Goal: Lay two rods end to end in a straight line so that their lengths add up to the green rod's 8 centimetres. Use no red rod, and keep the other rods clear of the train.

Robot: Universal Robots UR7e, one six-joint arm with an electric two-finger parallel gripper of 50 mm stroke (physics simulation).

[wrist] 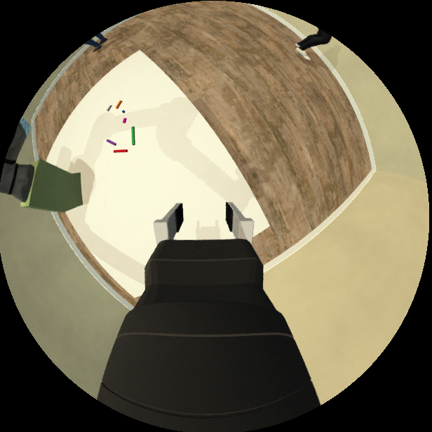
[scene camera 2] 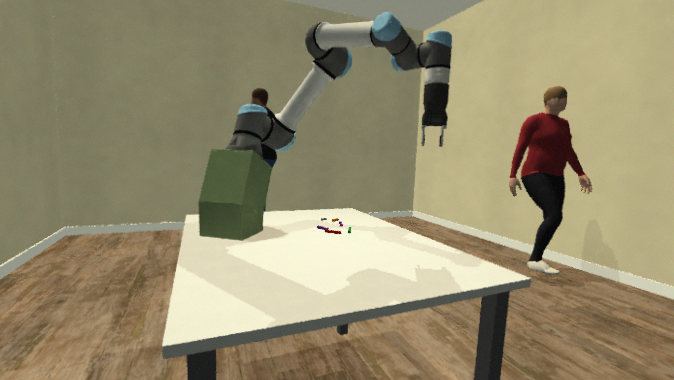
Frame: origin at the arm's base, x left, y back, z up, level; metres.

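Seen in the pictures: gripper, fingertip midpoint: (scene camera 2: 431,146); arm's base, link origin: (scene camera 2: 243,158).
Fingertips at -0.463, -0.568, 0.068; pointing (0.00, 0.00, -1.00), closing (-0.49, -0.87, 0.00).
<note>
Offsets run from my fingertips to a thing's middle, as dx, dy, dz. Level surfaces: height alone.
My gripper (scene camera 2: 432,143) (wrist: 204,211) is open and empty, high above the table. A green rod @(+0.331, +0.143, -0.354) (scene camera 2: 349,230) (wrist: 133,136) lies on the table. A red rod @(+0.316, +0.223, -0.354) (scene camera 2: 333,232) (wrist: 120,151) lies crosswise near one end of it. A purple rod @(+0.386, +0.245, -0.354) (scene camera 2: 322,228) (wrist: 111,142) lies at a slant beside the red rod. A short magenta rod @(+0.426, +0.145, -0.354) (scene camera 2: 341,225) (wrist: 124,120) lies beyond the green rod's other end. A tiny blue rod @(+0.474, +0.132, -0.354) (scene camera 2: 340,222) (wrist: 123,111), an orange rod @(+0.533, +0.137, -0.354) (scene camera 2: 335,220) (wrist: 119,104) and a grey rod @(+0.562, +0.186, -0.354) (scene camera 2: 324,219) (wrist: 109,108) lie farther off. In the wrist view the rods lie apart.
The white table @(dz -0.359) (scene camera 2: 300,260) (wrist: 150,190) carries a green block-shaped pedestal (scene camera 2: 232,195) (wrist: 57,187) under the arm's base. A person in a red top (scene camera 2: 547,145) stands on the floor to the right. Another person's head (scene camera 2: 259,96) shows behind the arm. Arm shadows cross the table.
</note>
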